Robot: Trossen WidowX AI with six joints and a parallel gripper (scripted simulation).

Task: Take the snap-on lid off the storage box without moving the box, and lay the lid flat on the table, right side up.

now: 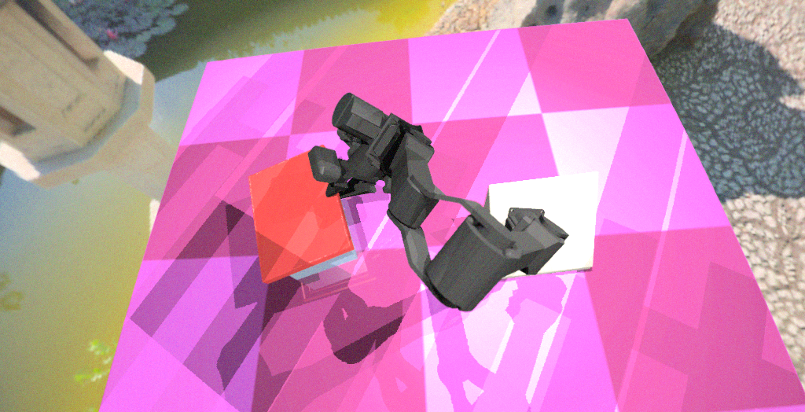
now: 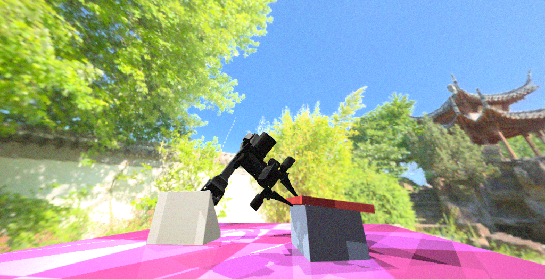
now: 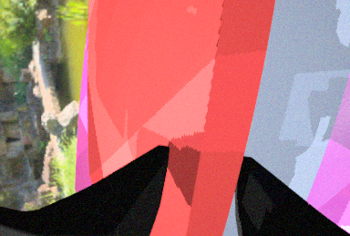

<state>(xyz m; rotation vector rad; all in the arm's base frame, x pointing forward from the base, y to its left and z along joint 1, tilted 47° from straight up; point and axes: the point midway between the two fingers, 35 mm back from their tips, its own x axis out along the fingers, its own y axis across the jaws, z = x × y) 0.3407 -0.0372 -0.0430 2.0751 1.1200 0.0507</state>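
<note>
My gripper tip is now 70 mm short of the lid and 30 mm to the right of it. The rest, counted from my gripper tip: grey storage box 70 mm ahead, 60 mm below, 20 mm to the left.
</note>
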